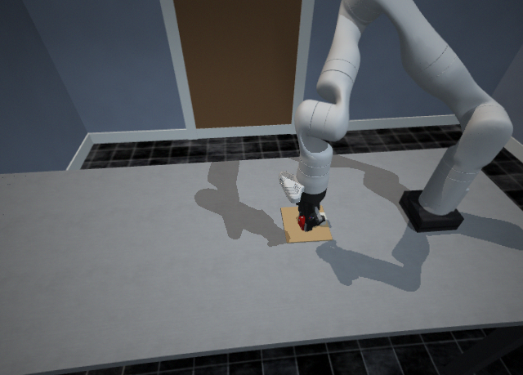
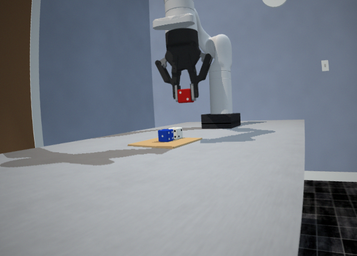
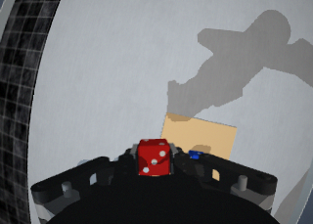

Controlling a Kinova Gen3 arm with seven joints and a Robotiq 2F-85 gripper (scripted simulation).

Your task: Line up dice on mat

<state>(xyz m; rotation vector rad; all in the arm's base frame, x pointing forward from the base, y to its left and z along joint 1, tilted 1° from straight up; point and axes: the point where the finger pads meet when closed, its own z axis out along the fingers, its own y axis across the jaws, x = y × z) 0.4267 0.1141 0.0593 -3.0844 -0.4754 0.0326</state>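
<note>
Right now my hand is 30 mm past the blue die, 90 mm to the left of it and 100 mm above it. From my hand the other things lie so: white die (70 mm behind, 90 mm to the right, 100 mm below); then tan mat (20 mm behind, 90 mm to the right, 120 mm below); then red die (10 mm below).
</note>
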